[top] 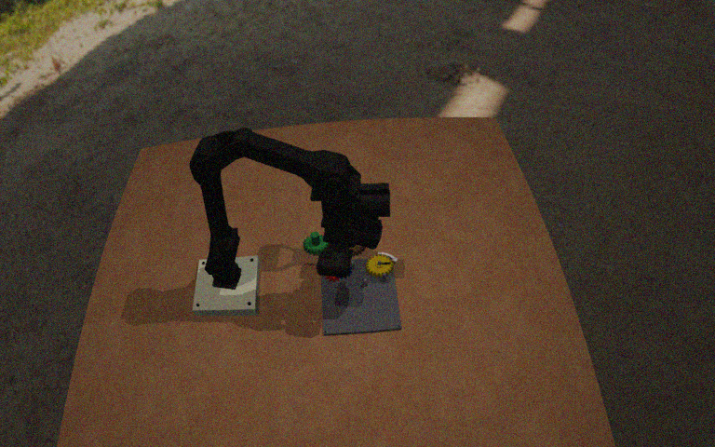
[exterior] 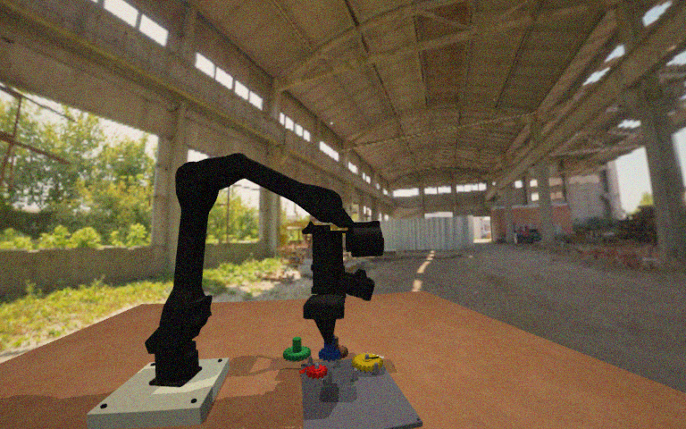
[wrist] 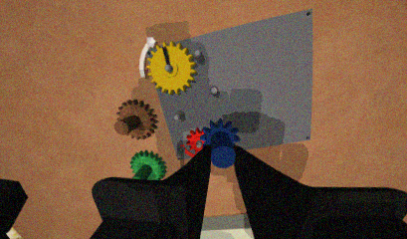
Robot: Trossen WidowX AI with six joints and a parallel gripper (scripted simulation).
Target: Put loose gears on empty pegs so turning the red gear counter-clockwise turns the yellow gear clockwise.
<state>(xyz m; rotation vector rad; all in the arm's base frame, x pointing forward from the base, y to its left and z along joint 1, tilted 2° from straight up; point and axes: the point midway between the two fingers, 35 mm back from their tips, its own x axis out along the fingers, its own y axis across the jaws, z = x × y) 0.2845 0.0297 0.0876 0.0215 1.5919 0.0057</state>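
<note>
Now: the red gear 30 mm behind my gripper tip, 30 mm to the left of it and 70 mm below it. Round my gripper tip: blue gear: 10 mm below; yellow gear: 70 mm ahead, 60 mm to the left, 70 mm below; red arrow: 50 mm behind, 40 mm to the left, 80 mm below.
</note>
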